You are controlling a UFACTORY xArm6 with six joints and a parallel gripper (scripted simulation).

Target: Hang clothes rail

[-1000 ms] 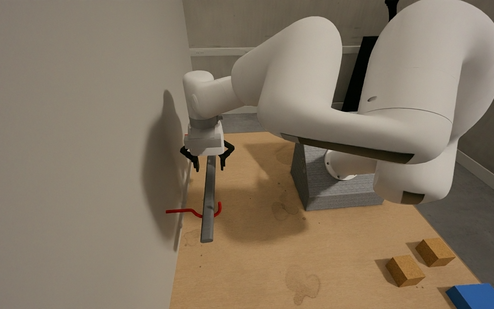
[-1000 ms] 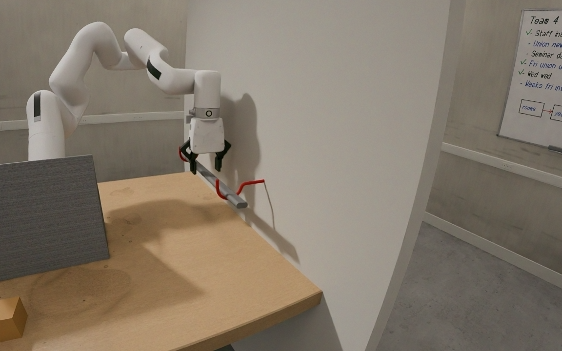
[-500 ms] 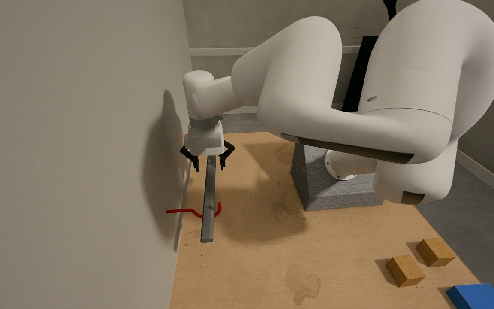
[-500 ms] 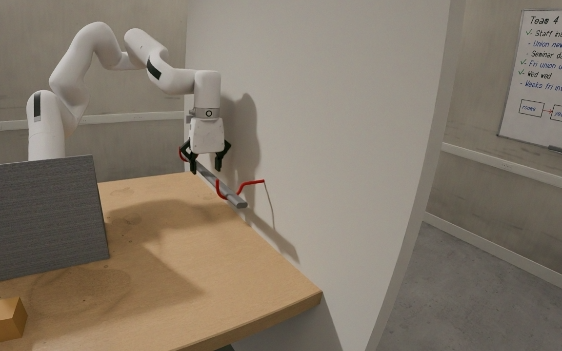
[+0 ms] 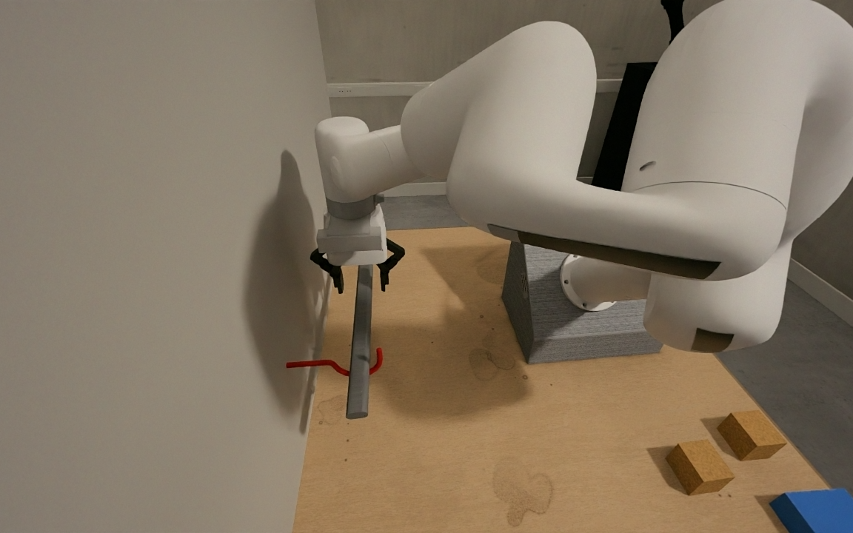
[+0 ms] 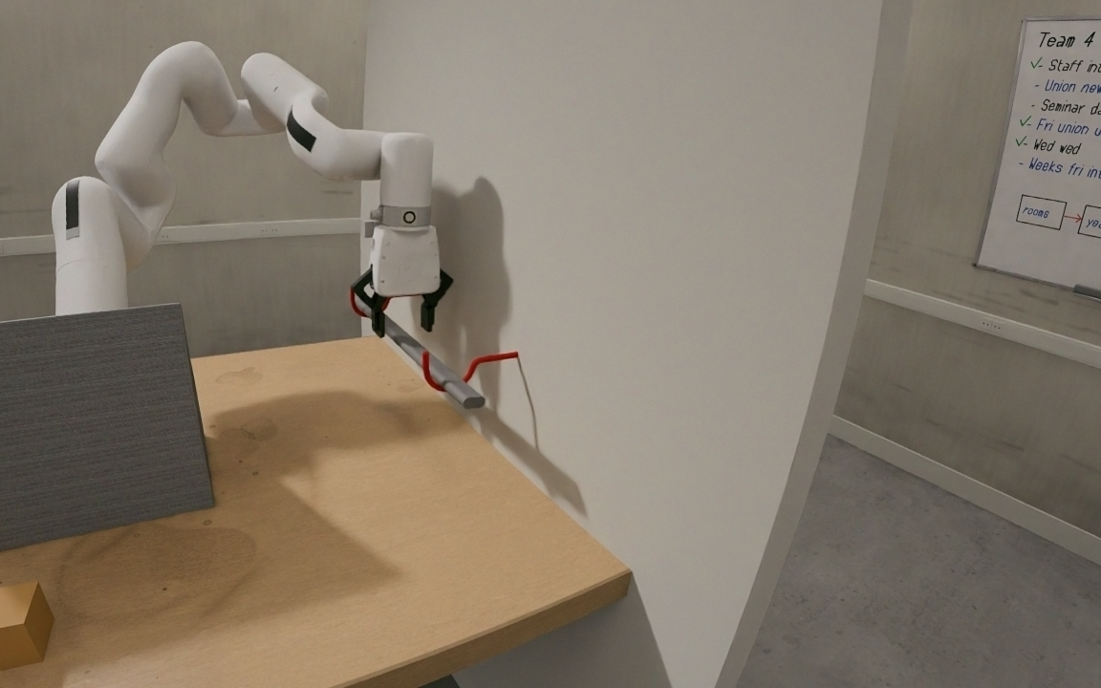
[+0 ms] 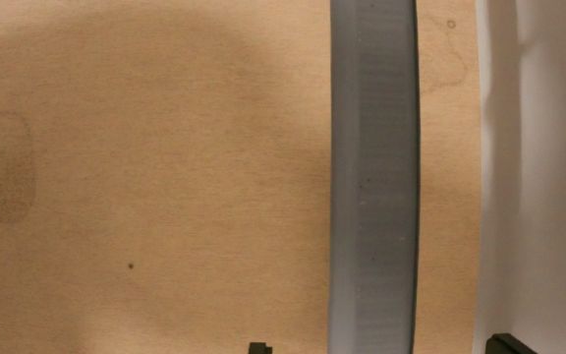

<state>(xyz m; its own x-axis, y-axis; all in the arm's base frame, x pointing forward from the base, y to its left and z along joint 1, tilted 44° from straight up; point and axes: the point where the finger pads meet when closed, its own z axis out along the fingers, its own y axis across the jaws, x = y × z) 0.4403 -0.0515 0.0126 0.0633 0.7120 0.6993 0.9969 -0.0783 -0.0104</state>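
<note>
Now: the grey clothes rail 2 cm below my hand. From my hand the other things lie so: white wall: 12 cm ahead, 1 cm to the right, 25 cm above; blue block: 62 cm behind, 43 cm to the left, 15 cm below.
</note>
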